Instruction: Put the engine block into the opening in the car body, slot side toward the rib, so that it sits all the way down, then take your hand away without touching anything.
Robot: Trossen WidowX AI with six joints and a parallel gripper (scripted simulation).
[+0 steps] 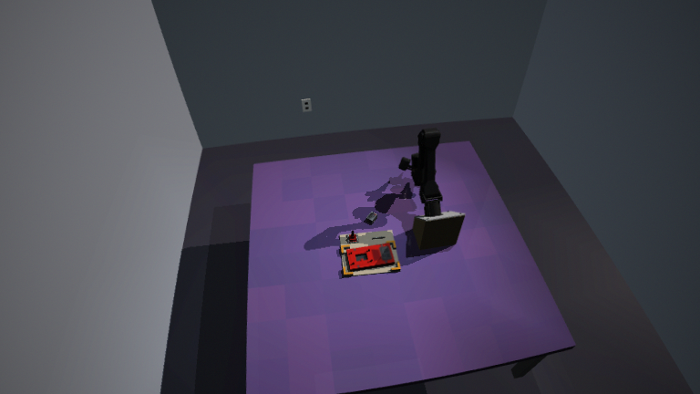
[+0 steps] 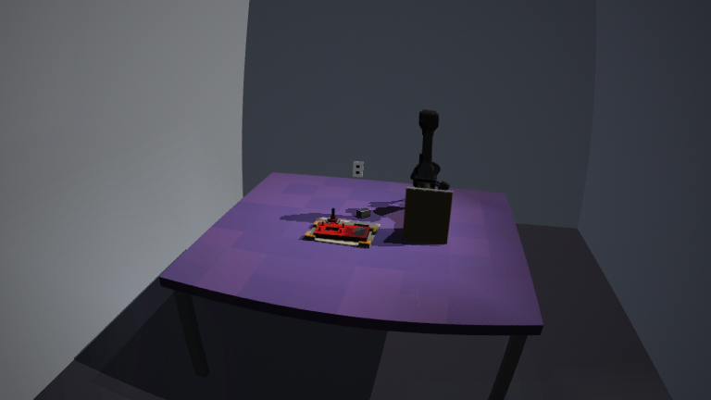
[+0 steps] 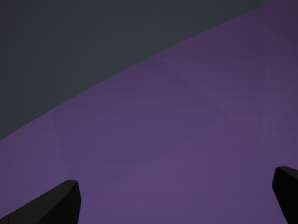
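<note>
Now: the engine block 33 cm ahead of my gripper tip, 21 cm to the left of it and 7 cm below it. Also, from my gripper tip: dark upright post: 45 cm ahead, 30 cm to the left, 5 cm below.
</note>
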